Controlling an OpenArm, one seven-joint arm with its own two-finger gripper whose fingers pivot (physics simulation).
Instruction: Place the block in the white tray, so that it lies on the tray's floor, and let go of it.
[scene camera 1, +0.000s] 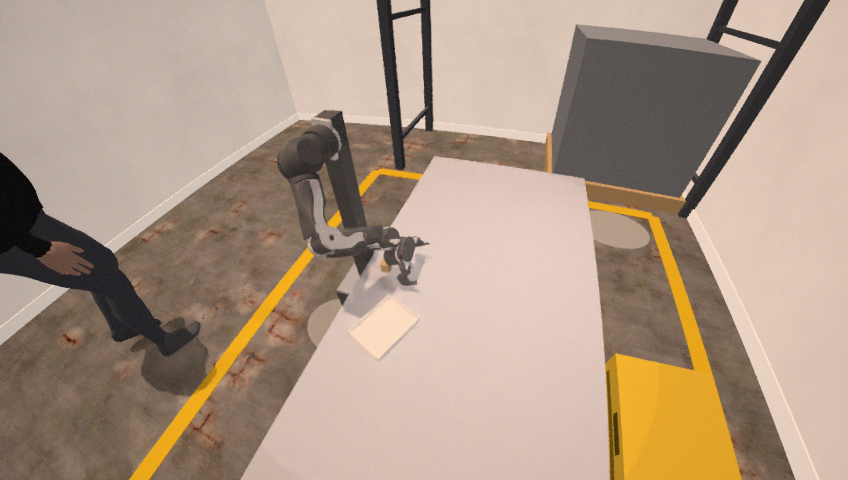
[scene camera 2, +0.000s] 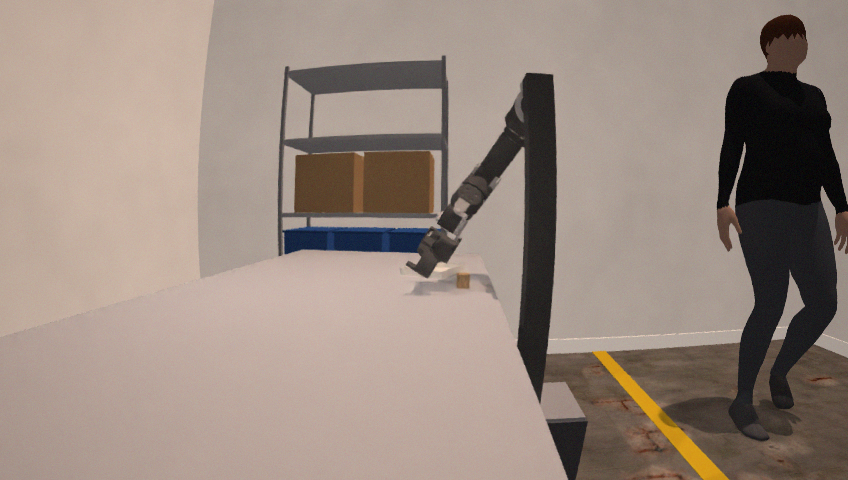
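Observation:
A small orange-brown block stands on the table near the edge by the arm's post, outside the tray. The shallow white tray lies flat on the table beside the block, farther from scene camera 2; the gripper hides part of it in the scene camera 2 view. My gripper is open, its fingers spread wide with no block between them. It is tilted and hangs low over the table, beside the block on the side toward the table's middle.
The light table carries the block and tray. The arm's dark post rises at the table's edge near the block. A person is on the floor beyond that edge. A yellow cabinet stands by the opposite edge.

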